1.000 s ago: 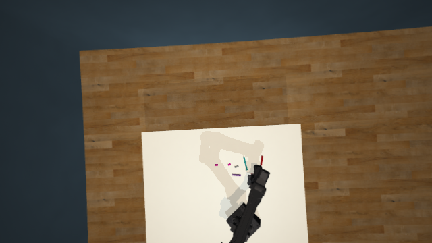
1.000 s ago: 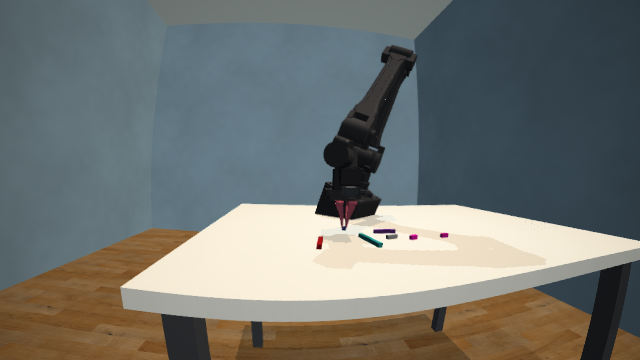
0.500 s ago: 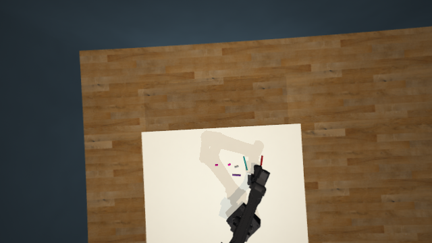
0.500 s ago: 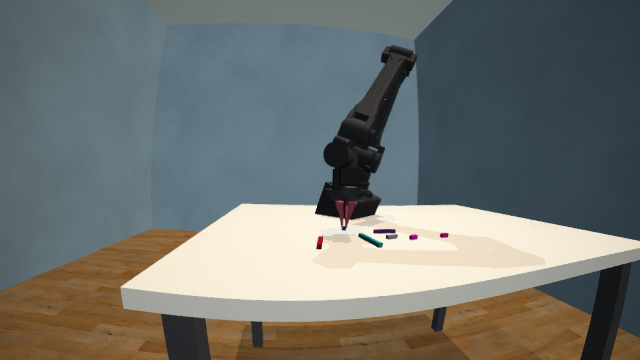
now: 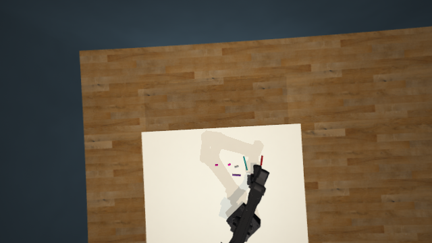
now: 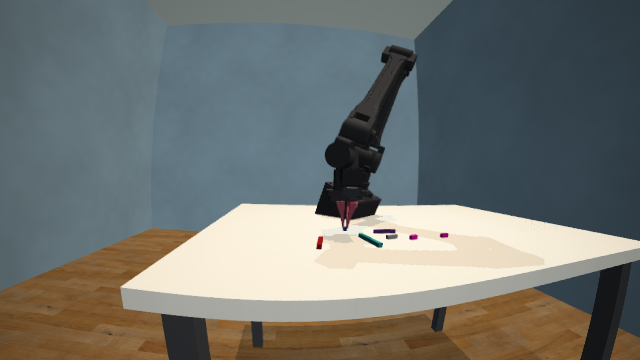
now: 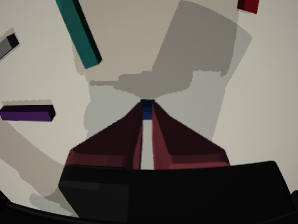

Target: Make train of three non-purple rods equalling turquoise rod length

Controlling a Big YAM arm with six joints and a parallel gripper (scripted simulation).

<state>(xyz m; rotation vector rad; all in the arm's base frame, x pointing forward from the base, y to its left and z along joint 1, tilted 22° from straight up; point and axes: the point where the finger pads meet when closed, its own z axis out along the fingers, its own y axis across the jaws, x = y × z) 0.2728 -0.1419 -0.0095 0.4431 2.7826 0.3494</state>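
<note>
The blue rod is 10 mm below my hand. Also, from my hand: turquoise rod 90 mm ahead, 30 mm to the left, 20 mm below; grey rod 90 mm to the left, 80 mm ahead, 20 mm below; purple rod 110 mm to the left, 20 mm below, 20 mm ahead.
</note>
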